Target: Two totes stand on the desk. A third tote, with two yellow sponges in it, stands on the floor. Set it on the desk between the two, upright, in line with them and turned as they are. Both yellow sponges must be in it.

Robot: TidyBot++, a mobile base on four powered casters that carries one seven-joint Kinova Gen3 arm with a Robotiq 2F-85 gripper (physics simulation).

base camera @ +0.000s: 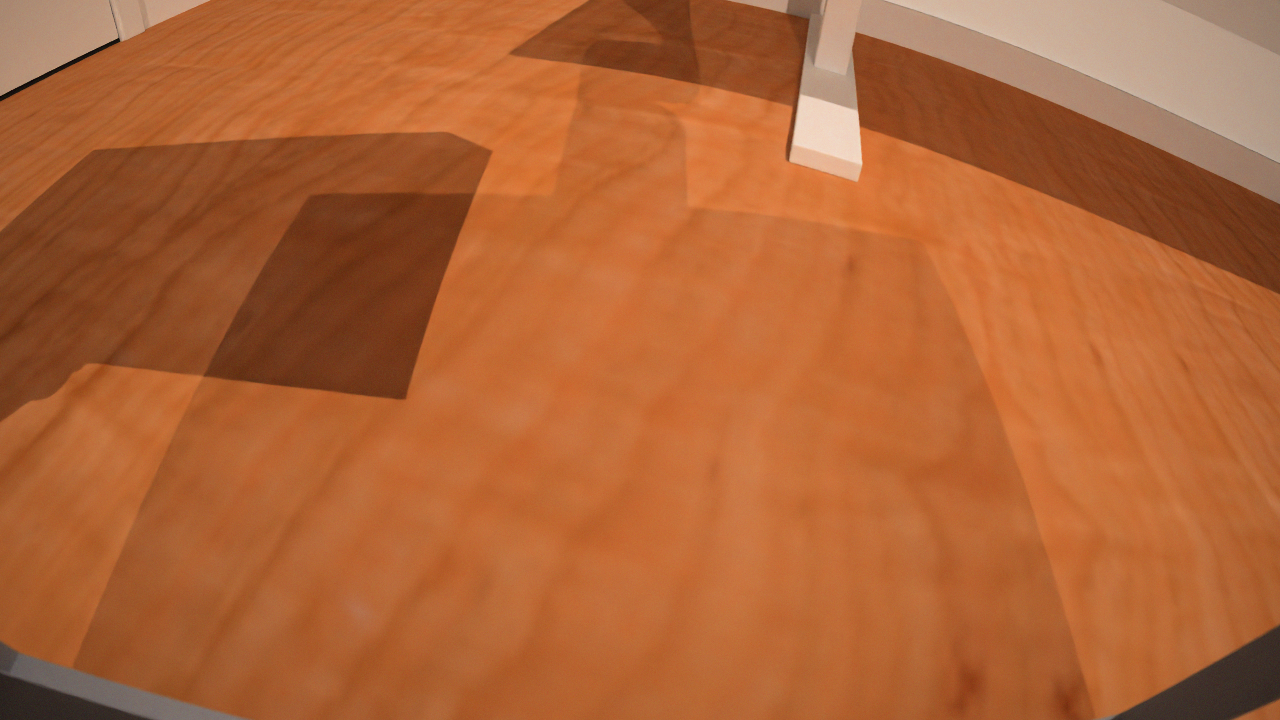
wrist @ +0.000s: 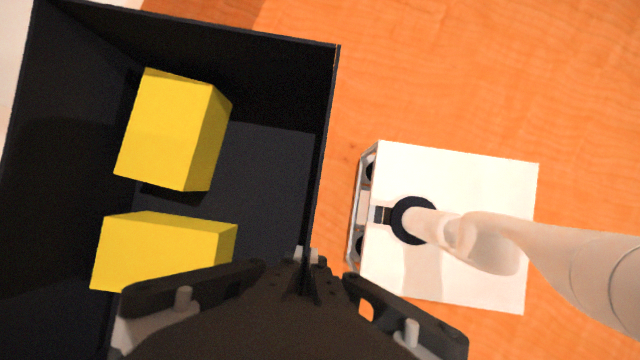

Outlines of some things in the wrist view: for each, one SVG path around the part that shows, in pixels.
My gripper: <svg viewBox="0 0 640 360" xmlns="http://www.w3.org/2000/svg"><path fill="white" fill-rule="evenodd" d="M470 340L459 329L355 272L344 272L342 278L333 275L331 268L327 266L327 258L323 255L318 255L318 248L310 247L303 292L302 296L298 295L305 246L297 245L295 251L289 250L285 252L283 259L276 266L266 267L267 262L265 260L253 257L127 285L121 291L107 360L468 360ZM361 298L372 306L372 322L359 313ZM241 280L239 295L224 300L227 287L231 283Z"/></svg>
A black tote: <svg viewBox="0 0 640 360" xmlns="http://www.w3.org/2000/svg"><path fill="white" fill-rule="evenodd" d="M241 280L233 282L227 287L224 300L239 295ZM33 0L21 67L0 160L0 360L107 360L121 293L89 289L105 216L151 211L236 224L238 227L231 262L257 257L267 262L266 267L276 266L283 259L285 252L289 250L295 251L297 245L305 246L298 295L302 296L342 45L89 0ZM145 66L212 84L233 104L209 191L182 192L113 174Z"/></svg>
